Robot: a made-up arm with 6 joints.
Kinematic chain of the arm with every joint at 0, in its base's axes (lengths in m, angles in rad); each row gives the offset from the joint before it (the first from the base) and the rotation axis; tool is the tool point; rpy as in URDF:
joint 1: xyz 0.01 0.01 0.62 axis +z
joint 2: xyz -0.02 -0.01 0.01 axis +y
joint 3: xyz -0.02 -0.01 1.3 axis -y
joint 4: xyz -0.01 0 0.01 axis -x
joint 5: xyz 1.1 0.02 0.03 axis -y
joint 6: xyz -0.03 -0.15 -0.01 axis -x
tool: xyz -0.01 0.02 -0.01 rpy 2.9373 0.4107 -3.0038
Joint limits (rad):
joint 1: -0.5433..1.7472
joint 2: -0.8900..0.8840
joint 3: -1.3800..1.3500
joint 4: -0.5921..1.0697
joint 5: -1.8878..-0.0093
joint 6: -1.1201..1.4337
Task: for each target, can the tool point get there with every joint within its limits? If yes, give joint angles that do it. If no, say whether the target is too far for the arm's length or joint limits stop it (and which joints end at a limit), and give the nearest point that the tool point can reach.
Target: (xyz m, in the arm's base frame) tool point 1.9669 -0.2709 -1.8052
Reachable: no: too far | nearest point 1.2964 -0.1747 0.4039 | short by 2.311 m
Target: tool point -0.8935 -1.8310 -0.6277
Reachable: no: joint limits stop it (at a limit: joint 1, joint 2, joint 5, joint 6) | nearest point 0.4255 -0.4484 0.4664 | short by 2.202 m
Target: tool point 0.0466 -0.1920 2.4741
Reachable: yes | joints 1.2079 -0.6560 0.1629 0.3656 -0.6028 -0.3072
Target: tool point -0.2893 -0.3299 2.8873
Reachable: yes | joints 0.5716 -0.3939 1.0070 0.0552 -1.2071 -0.4617
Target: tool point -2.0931 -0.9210 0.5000
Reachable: no: joint limits stop it (at a limit: joint 2, joint 3, joint 4, joint 6) | nearest point -1.6517 -0.7256 2.1563 | short by 1.725 m
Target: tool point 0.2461 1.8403 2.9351
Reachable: no: too far | nearest point 0.2015 1.4947 2.5046 | short by 0.554 m
